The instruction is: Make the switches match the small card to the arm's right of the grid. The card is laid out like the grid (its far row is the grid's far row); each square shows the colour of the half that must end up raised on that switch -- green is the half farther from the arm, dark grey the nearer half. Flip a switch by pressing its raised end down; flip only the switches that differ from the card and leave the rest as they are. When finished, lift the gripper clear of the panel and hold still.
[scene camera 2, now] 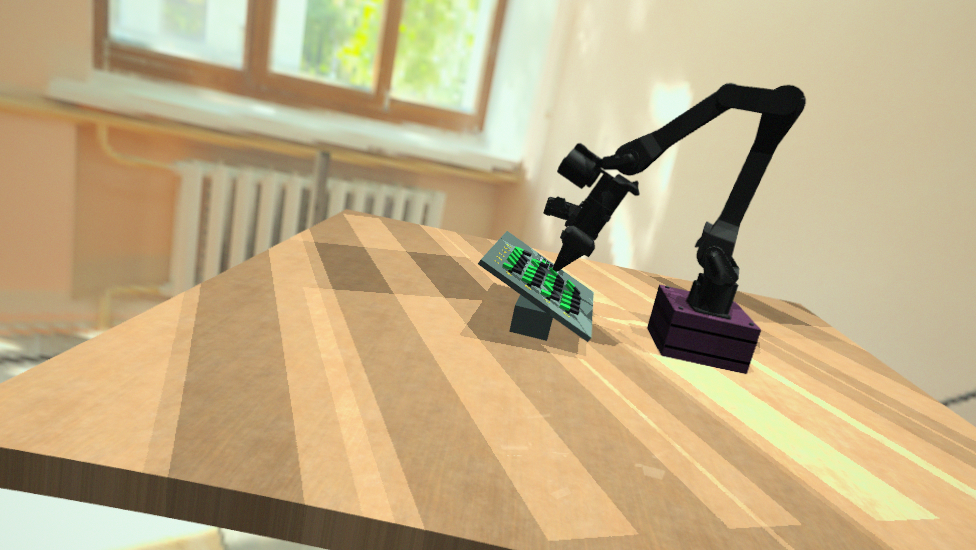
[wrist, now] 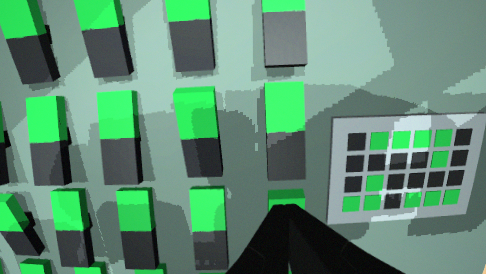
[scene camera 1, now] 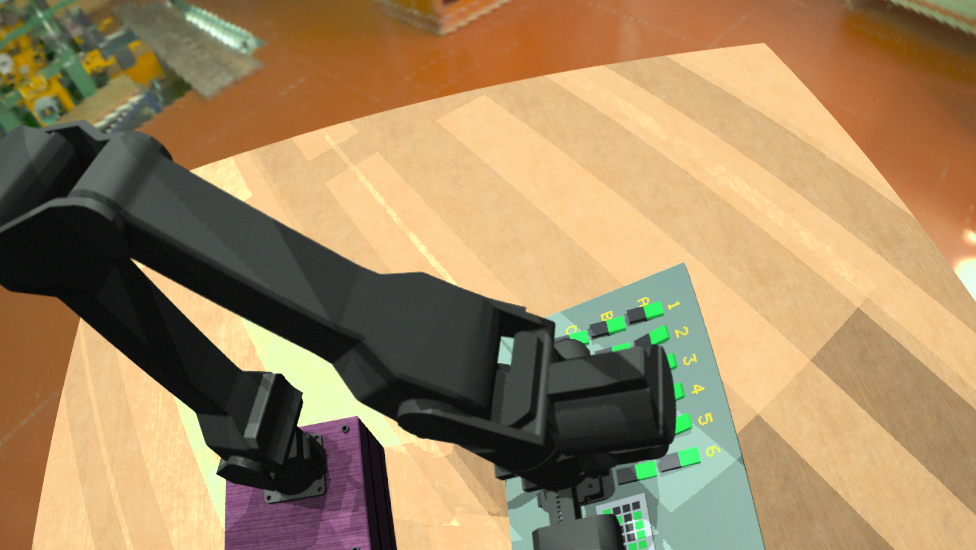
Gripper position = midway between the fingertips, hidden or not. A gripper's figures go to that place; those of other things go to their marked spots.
Labels:
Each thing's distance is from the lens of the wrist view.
my gripper [wrist: 283, 215]: 11 cm
switch [wrist: 284, 102]: 10 cm

